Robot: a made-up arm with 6 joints. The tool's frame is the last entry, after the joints. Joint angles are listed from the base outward. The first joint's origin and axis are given. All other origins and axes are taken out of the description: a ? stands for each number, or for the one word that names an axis. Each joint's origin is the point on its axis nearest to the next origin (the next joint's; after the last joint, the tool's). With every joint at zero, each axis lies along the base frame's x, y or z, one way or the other. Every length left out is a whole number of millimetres.
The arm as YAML. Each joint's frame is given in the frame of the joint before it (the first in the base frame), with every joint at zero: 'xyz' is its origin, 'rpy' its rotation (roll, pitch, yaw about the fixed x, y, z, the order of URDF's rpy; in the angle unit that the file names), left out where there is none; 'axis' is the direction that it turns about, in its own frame. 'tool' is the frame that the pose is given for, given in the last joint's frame.
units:
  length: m
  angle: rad
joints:
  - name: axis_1
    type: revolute
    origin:
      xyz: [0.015, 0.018, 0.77]
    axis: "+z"
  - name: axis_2
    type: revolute
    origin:
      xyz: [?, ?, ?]
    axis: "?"
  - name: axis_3
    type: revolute
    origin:
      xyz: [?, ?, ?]
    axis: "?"
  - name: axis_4
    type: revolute
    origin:
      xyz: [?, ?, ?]
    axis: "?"
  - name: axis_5
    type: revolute
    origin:
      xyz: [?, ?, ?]
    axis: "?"
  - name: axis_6
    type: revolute
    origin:
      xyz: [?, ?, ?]
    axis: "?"
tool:
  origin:
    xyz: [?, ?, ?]
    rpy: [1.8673, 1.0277, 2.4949]
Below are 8 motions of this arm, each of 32 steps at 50 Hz.
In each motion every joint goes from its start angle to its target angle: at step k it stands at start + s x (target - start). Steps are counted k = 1, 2, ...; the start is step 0. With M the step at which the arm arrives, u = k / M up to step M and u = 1 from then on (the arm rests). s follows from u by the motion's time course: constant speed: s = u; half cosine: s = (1 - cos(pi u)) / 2; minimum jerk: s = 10 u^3 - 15 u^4 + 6 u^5.
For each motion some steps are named. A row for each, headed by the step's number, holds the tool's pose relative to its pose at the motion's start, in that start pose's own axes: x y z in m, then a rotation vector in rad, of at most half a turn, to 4 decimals.
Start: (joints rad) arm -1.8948 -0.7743 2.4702 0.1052 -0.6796 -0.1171
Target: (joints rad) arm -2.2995 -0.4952 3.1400 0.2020 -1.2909 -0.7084
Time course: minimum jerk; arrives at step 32
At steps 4, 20, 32:
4: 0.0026 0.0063 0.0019 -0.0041 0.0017 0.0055
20: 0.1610 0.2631 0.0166 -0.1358 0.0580 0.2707
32: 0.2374 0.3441 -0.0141 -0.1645 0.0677 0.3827

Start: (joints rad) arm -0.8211 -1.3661 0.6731 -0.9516 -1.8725 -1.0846
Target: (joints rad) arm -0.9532 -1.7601 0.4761 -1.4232 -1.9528 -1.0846
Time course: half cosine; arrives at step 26
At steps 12, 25, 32:
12: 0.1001 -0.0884 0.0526 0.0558 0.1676 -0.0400
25: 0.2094 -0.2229 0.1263 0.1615 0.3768 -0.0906
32: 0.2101 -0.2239 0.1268 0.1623 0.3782 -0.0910

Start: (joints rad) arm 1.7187 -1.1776 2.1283 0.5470 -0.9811 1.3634
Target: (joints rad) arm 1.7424 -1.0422 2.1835 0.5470 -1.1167 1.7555
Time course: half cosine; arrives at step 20
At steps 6, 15, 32:
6: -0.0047 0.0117 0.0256 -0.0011 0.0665 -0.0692
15: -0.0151 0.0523 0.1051 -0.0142 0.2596 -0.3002
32: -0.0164 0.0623 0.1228 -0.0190 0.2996 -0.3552

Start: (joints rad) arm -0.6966 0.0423 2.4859 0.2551 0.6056 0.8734
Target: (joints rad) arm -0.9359 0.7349 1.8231 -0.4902 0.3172 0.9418
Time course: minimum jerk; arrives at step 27
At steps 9, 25, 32:
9: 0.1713 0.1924 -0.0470 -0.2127 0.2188 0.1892
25: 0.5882 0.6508 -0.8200 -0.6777 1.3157 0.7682
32: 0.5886 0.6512 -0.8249 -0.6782 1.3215 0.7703

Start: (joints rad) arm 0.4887 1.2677 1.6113 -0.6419 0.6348 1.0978
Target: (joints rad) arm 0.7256 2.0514 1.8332 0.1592 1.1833 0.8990
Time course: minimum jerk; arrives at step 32
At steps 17, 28, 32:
17: 0.3516 0.1435 -0.0917 -0.1476 0.0126 -0.3144
28: 0.5686 0.2752 -0.2368 -0.4305 -0.0530 -0.5092
32: 0.5758 0.2802 -0.2435 -0.4438 -0.0566 -0.5149

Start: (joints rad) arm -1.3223 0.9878 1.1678 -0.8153 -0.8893 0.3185
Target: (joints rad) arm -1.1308 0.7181 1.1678 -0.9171 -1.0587 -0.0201
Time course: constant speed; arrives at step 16
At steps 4, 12, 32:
4: 0.0073 0.0821 0.0421 -0.0862 0.0275 0.0255
12: 0.0423 0.2465 0.1138 -0.2480 0.1025 0.0879
32: 0.0693 0.3278 0.1422 -0.3220 0.1494 0.1241

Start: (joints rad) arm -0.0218 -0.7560 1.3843 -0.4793 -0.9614 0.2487
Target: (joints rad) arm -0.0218 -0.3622 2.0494 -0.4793 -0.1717 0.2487
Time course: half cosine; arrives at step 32
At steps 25, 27, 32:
25: -0.0114 -0.0512 0.0250 -0.1411 -0.6942 -0.5869
27: -0.0082 -0.0542 0.0258 -0.1522 -0.7370 -0.6220
32: -0.0043 -0.0575 0.0265 -0.1647 -0.7836 -0.6599

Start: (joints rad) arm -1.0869 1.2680 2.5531 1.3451 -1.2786 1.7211
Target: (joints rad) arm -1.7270 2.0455 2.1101 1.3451 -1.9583 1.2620
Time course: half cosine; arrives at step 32
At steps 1, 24, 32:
1: -0.0023 0.0008 0.0009 -0.0015 0.0025 -0.0018
24: -0.4468 0.4960 0.7196 -0.5636 1.1618 -0.3536
32: -0.4171 0.6191 0.8724 -0.6340 1.4013 -0.3743

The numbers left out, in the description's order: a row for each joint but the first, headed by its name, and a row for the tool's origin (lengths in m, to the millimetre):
axis_2: xyz -0.003 0.032 0.0, axis +y
axis_3: xyz -0.02 0.0 0.613, axis -y
axis_4: xyz 0.6 0.0 0.024, axis -x
axis_5: xyz 0.0 -0.212 -0.019, axis -y
axis_6: xyz 0.013 0.0 -0.015, axis -x
tool: xyz 0.0 -0.029 0.014

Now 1 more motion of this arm.
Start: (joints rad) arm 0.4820 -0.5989 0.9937 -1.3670 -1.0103 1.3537
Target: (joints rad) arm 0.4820 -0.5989 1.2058 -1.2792 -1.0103 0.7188
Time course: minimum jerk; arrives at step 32
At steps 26, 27, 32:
26: -0.0933 0.0513 -0.0484 -0.1568 -0.2399 0.2765
27: -0.0951 0.0526 -0.0493 -0.1602 -0.2448 0.2819
32: -0.0978 0.0547 -0.0507 -0.1655 -0.2524 0.2903

